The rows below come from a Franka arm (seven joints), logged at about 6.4 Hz.
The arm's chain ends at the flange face. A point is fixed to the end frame.
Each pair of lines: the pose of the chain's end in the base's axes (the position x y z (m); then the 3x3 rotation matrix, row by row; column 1 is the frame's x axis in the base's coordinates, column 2 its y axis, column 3 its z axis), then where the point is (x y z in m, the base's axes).
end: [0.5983 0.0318 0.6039], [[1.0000 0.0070 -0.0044], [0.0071 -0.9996 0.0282], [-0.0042 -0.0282 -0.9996]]
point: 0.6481 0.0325 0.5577
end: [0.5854 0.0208 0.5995], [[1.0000 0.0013 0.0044], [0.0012 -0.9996 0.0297], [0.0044 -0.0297 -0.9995]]
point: 0.6356 0.0212 0.5537
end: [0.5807 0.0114 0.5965], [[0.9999 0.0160 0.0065], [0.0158 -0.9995 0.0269], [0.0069 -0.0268 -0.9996]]
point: 0.6310 0.0124 0.5508
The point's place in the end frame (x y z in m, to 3 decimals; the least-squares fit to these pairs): 0.050 0.001 0.046
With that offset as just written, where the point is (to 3 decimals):
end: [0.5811 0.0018 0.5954], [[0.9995 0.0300 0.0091], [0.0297 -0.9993 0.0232], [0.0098 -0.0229 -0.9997]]
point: 0.632 0.003 0.550
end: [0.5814 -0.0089 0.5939], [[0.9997 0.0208 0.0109], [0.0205 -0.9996 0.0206], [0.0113 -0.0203 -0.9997]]
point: 0.632 -0.008 0.548
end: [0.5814 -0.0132 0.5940], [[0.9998 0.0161 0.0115], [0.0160 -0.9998 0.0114], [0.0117 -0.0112 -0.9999]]
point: 0.632 -0.013 0.549
